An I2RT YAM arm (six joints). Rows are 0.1 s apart.
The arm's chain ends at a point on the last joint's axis. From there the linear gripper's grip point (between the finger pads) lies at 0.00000 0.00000 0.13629 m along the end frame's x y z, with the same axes.
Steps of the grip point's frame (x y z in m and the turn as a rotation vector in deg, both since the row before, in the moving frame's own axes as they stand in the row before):
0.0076 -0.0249 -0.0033 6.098 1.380 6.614
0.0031 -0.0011 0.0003 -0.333 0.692 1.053
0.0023 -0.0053 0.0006 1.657 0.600 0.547
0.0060 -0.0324 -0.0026 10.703 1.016 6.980
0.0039 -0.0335 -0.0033 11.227 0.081 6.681
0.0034 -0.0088 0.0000 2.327 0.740 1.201
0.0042 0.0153 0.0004 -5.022 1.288 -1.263
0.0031 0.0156 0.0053 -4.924 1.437 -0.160
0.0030 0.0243 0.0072 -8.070 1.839 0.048
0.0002 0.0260 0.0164 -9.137 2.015 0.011
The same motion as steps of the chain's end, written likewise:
0.0035 -0.0106 -0.0025 6.098 1.380 6.614
0.0015 -0.0019 0.0003 -0.333 0.692 1.053
0.0009 -0.0014 0.0007 1.657 0.600 0.547
0.0021 -0.0073 -0.0002 10.703 1.016 6.980
0.0022 -0.0070 -0.0007 11.227 0.081 6.681
0.0016 -0.0033 0.0001 2.327 0.740 1.201
0.0010 0.0034 0.0010 -5.022 1.288 -1.263
-0.0003 0.0039 0.0058 -4.924 1.437 -0.160
-0.0014 0.0052 0.0086 -8.070 1.839 0.048
-0.0046 0.0044 0.0182 -9.137 2.015 0.011

